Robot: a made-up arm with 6 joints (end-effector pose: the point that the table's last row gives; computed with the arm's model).
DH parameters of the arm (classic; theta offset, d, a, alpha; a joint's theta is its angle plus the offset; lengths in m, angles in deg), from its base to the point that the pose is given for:
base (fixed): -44.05 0 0.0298 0
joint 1: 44.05 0.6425 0.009 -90
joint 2: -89.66 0 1.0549 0
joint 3: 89.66 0.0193 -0.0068 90
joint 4: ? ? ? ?
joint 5: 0 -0.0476 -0.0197 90
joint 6: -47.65 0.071 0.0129 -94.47
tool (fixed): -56.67 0.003 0 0
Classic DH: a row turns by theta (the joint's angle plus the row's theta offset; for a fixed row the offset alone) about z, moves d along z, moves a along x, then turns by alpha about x.
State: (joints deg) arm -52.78 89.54 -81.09 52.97 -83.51 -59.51
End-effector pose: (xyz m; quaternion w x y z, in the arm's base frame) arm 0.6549 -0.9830 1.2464 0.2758 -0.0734 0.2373 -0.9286
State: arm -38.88 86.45 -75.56 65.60 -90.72 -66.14
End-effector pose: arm 0.9044 -0.8259 1.2846 0.4811 -0.0526 0.2934 -0.8245
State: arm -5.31 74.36 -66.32 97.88 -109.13 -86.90
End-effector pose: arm 1.1792 -0.1616 1.4788 0.8245 -0.0993 0.4417 -0.3394
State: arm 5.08 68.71 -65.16 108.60 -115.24 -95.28
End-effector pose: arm 1.1128 0.0619 1.5792 0.8625 -0.1613 0.4597 -0.1368
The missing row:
joint 4: 0 0.6203 -0.0029 -90
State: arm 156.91 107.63 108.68 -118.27 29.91 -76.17
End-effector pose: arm -0.5950 0.2010 -0.2805 0.2361 -0.6841 0.2799 0.6309
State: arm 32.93 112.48 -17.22 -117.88 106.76 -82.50
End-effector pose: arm 1.3834 0.8413 0.2688 0.8389 0.0585 -0.4998 -0.2076
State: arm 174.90 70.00 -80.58 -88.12 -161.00 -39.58
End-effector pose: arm -0.8132 0.0256 1.5239 0.6887 0.4626 0.2979 -0.4721
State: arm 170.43 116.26 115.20 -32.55 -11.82 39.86
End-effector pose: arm -0.4174 0.0604 -0.2992 0.8769 0.4482 0.1651 -0.0545
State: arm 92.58 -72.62 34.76 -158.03 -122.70 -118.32
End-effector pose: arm -0.0049 -1.3480 1.4116 0.2092 -0.5183 -0.4765 0.6787
